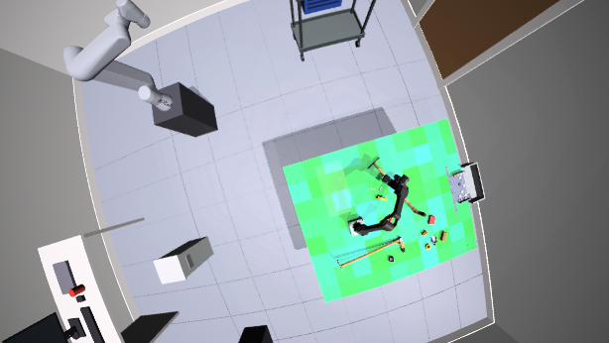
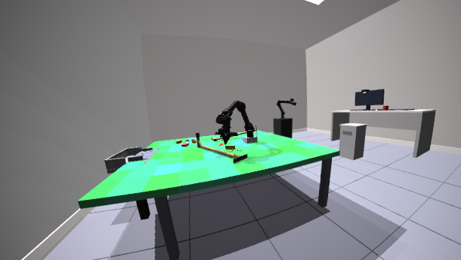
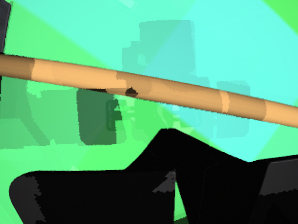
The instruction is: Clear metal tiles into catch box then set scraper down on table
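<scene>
Now: gripper tip 13 cm to the left of the yellow piece, 6 cm past it and 5 cm above it. From my gripper tip the other things lie so: red block: 46 cm to the right, 36 cm ahead, 7 cm below; red-handled tool: 35 cm to the right, 7 cm below, 3 cm behind; long scraper: 8 cm to the right, 8 cm ahead, 2 cm below.
</scene>
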